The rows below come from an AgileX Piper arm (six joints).
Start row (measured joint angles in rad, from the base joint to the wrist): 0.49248 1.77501 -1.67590 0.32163 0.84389 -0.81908
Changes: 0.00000 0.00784 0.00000 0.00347 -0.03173 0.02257; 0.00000 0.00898 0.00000 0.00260 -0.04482 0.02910; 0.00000 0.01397 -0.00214 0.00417 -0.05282 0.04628; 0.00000 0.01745 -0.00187 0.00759 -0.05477 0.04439; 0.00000 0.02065 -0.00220 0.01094 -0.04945 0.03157; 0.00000 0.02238 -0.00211 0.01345 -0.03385 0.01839; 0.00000 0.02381 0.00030 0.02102 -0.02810 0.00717; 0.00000 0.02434 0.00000 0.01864 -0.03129 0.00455
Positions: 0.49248 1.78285 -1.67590 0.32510 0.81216 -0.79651; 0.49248 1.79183 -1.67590 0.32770 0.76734 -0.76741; 0.49248 1.80580 -1.67804 0.33187 0.71452 -0.72113; 0.49248 1.82325 -1.67991 0.33946 0.65975 -0.67674; 0.49248 1.84390 -1.68211 0.35040 0.61030 -0.64517; 0.49248 1.86628 -1.68422 0.36385 0.57645 -0.62678; 0.49248 1.89009 -1.68392 0.38487 0.54835 -0.61961; 0.49248 1.91443 -1.68392 0.40351 0.51706 -0.61506
